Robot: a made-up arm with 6 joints. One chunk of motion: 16 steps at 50 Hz.
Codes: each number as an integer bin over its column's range. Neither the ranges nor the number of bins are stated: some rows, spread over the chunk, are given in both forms.
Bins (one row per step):
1: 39 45 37 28 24 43
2: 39 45 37 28 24 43
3: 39 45 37 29 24 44
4: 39 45 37 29 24 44
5: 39 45 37 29 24 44
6: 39 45 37 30 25 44
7: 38 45 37 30 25 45
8: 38 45 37 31 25 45
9: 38 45 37 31 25 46
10: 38 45 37 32 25 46
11: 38 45 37 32 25 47
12: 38 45 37 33 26 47
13: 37 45 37 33 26 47
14: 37 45 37 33 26 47
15: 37 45 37 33 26 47
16: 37 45 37 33 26 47
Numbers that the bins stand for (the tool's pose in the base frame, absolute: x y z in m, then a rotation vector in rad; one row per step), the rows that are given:
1: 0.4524 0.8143 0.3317 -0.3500 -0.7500 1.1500
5: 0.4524 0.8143 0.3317 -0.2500 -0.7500 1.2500
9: 0.3921 0.8143 0.3317 -0.0500 -0.6500 1.4500
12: 0.3921 0.8143 0.3317 0.1500 -0.5500 1.5500
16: 0.3317 0.8143 0.3317 0.1500 -0.5500 1.5500
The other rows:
2: 0.4524 0.8143 0.3317 -0.3500 -0.7500 1.1500
3: 0.4524 0.8143 0.3317 -0.2500 -0.7500 1.2500
4: 0.4524 0.8143 0.3317 -0.2500 -0.7500 1.2500
6: 0.4524 0.8143 0.3317 -0.1500 -0.6500 1.2500
7: 0.3921 0.8143 0.3317 -0.1500 -0.6500 1.3500
8: 0.3921 0.8143 0.3317 -0.0500 -0.6500 1.3500
10: 0.3921 0.8143 0.3317 0.0500 -0.6500 1.4500
11: 0.3921 0.8143 0.3317 0.0500 -0.6500 1.5500
13: 0.3317 0.8143 0.3317 0.1500 -0.5500 1.5500
14: 0.3317 0.8143 0.3317 0.1500 -0.5500 1.5500
15: 0.3317 0.8143 0.3317 0.1500 -0.5500 1.5500

